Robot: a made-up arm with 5 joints. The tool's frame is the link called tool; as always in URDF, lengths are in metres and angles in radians. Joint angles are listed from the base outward. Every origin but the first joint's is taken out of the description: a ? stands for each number. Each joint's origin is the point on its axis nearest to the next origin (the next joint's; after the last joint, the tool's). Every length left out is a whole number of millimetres.
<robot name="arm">
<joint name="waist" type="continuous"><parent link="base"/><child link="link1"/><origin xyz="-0.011 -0.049 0.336" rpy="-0.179 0.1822 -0.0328"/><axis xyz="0 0 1"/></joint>
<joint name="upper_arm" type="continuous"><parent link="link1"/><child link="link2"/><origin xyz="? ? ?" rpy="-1.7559 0 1.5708"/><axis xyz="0 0 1"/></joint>
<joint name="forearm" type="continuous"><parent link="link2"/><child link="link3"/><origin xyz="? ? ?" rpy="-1.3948 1.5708 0"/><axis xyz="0 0 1"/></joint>
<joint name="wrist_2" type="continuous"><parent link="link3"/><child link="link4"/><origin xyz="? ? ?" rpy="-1.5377 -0.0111 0.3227"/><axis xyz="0 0 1"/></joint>
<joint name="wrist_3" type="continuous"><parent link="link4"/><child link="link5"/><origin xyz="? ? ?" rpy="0.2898 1.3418 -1.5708"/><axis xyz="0 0 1"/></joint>
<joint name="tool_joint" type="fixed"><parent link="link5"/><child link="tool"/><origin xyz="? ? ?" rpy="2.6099 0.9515 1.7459"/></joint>
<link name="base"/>
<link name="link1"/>
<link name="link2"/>
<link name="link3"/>
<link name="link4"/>
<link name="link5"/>
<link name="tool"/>
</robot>
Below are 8 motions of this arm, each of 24 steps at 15 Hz.
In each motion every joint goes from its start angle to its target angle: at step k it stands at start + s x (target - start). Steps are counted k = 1, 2, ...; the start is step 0. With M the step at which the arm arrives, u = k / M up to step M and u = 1 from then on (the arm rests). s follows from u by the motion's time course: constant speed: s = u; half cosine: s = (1 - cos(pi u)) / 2; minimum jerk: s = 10 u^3 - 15 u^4 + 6 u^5.
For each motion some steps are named. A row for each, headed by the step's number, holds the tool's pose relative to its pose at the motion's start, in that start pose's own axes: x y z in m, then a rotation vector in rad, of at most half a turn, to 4 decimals.
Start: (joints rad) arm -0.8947 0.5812 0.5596 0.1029 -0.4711
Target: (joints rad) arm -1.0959 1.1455 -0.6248 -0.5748 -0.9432
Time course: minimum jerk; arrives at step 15
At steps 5, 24:
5: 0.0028 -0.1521 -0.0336 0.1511 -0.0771 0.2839
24: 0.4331 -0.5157 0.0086 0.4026 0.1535 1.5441

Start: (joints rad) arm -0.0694 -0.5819 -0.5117 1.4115 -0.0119
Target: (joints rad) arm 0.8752 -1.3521 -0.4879 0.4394 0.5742
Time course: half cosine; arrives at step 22
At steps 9, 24:
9: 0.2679 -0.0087 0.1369 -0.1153 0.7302 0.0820
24: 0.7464 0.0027 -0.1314 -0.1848 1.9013 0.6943

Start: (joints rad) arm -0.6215 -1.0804 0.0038 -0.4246 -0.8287
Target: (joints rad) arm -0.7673 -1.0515 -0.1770 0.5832 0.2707
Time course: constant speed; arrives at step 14
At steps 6, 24:
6: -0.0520 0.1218 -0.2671 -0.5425 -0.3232 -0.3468
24: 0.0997 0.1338 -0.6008 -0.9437 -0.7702 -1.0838

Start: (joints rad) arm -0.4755 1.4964 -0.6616 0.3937 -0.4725
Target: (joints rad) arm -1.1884 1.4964 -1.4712 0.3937 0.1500
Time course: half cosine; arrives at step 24
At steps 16, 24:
16: 0.2203 -0.2373 0.1650 0.2032 0.4149 0.0396
24: 0.3040 -0.2873 0.1811 0.2704 0.5671 0.0311

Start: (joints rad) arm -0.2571 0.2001 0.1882 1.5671 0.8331
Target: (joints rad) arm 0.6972 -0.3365 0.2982 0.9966 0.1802
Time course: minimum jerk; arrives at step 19
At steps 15, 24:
15: 0.3028 -0.1274 0.0644 0.6175 0.9272 1.1248
24: 0.3337 -0.1138 0.0404 0.6902 1.0035 1.1969

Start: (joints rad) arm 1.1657 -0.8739 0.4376 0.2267 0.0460
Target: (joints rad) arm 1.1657 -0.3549 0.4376 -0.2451 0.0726
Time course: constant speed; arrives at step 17
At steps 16, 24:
16: 0.0721 -0.0468 -0.0559 -0.2863 -0.1077 0.2131
24: 0.0773 -0.0482 -0.0568 -0.3074 -0.1118 0.2232

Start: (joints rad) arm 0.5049 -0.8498 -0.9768 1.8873 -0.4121
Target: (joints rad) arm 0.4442 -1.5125 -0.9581 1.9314 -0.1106
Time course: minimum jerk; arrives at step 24
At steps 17, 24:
17: 0.0021 0.3718 -0.1137 -0.6298 -0.0678 -0.5018
24: 0.0191 0.4265 -0.1504 -0.7365 -0.0786 -0.5997

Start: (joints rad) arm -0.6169 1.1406 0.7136 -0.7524 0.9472
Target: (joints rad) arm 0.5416 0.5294 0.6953 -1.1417 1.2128
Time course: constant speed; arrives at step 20
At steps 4, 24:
4: 0.0509 0.0253 -0.0005 0.1592 -0.0968 0.1758
24: 0.2748 0.1877 0.1251 0.6393 -0.9209 0.6467

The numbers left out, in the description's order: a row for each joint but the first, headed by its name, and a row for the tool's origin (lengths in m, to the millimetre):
upper_arm: -0.211 -0.141 0
forearm: 0.015 0.169 0
wrist_2: -0.046 0.109 0
wrist_3: -0.371 -0.046 0
tool: 0.152 -0.092 0

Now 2 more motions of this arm.
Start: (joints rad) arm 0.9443 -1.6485 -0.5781 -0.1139 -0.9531
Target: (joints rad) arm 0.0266 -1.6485 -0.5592 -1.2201 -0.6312
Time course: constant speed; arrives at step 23
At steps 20, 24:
20: 0.0708 -0.0403 -0.0726 -0.3682 0.4094 0.1508
24: 0.0948 -0.0368 -0.0912 -0.4431 0.4717 0.1542

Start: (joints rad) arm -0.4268 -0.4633 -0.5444 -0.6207 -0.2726
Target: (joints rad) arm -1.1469 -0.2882 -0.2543 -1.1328 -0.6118
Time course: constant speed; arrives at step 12
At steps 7, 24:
7: 0.1241 0.2171 0.1438 0.0461 0.3064 -0.2967
24: 0.2609 0.3223 0.1962 0.1847 0.4453 -0.5897

